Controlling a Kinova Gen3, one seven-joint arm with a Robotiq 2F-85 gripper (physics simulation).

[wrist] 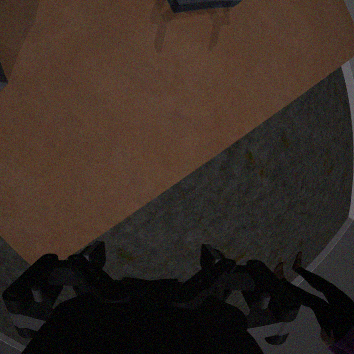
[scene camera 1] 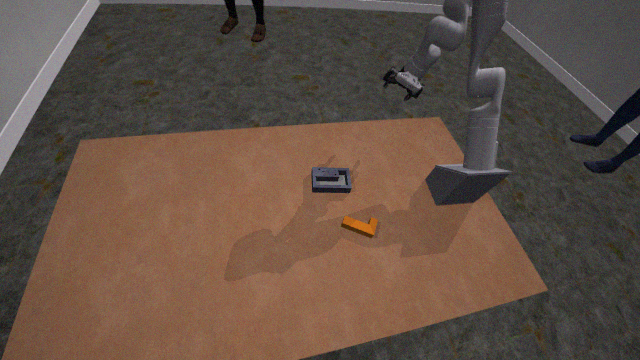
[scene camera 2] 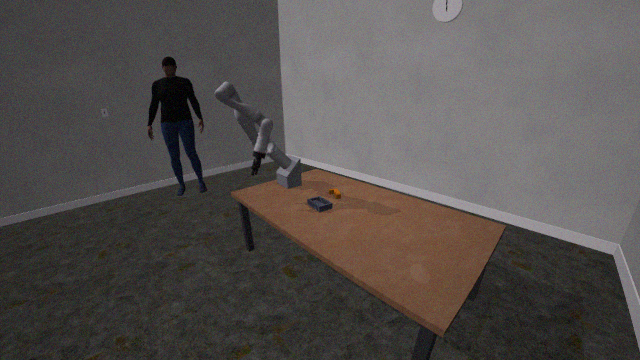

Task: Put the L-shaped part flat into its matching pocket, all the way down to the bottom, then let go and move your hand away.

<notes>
My gripper is open, with nothing in its grasp. Further things: a pocket block.
</notes>
